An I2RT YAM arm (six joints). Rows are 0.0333 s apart.
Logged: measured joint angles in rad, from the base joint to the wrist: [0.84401, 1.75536, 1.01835, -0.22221, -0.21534, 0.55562]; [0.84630, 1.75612, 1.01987, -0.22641, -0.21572, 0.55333]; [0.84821, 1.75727, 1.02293, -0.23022, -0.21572, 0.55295]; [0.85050, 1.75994, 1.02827, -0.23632, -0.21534, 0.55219]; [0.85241, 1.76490, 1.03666, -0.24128, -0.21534, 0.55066]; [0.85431, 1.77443, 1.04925, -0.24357, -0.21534, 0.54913]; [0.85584, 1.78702, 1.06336, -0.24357, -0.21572, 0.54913]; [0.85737, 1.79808, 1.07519, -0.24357, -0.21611, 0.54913]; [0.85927, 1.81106, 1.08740, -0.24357, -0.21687, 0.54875]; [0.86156, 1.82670, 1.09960, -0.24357, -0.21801, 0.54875]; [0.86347, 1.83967, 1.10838, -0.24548, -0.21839, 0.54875]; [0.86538, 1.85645, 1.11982, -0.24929, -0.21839, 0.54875]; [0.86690, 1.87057, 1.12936, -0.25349, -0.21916, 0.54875]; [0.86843, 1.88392, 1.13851, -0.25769, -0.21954, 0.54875]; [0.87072, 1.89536, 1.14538, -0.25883, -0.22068, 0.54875]
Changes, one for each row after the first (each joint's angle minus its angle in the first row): [0.00229, 0.00076, 0.00152, -0.00420, -0.00038, -0.00229]; [0.00420, 0.00191, 0.00458, -0.00801, -0.00038, -0.00267]; [0.00649, 0.00458, 0.00992, -0.01411, 0.00000, -0.00343]; [0.00840, 0.00954, 0.01831, -0.01907, 0.00000, -0.00496]; [0.01030, 0.01907, 0.03090, -0.02136, 0.00000, -0.00649]; [0.01183, 0.03166, 0.04501, -0.02136, -0.00038, -0.00649]; [0.01336, 0.04272, 0.05684, -0.02136, -0.00077, -0.00649]; [0.01526, 0.05570, 0.06905, -0.02136, -0.00153, -0.00687]; [0.01755, 0.07134, 0.08125, -0.02136, -0.00267, -0.00687]; [0.01946, 0.08431, 0.09003, -0.02327, -0.00305, -0.00687]; [0.02137, 0.10109, 0.10147, -0.02708, -0.00305, -0.00687]; [0.02289, 0.11521, 0.11101, -0.03128, -0.00382, -0.00687]; [0.02442, 0.12856, 0.12016, -0.03548, -0.00420, -0.00687]; [0.02671, 0.14000, 0.12703, -0.03662, -0.00534, -0.00687]
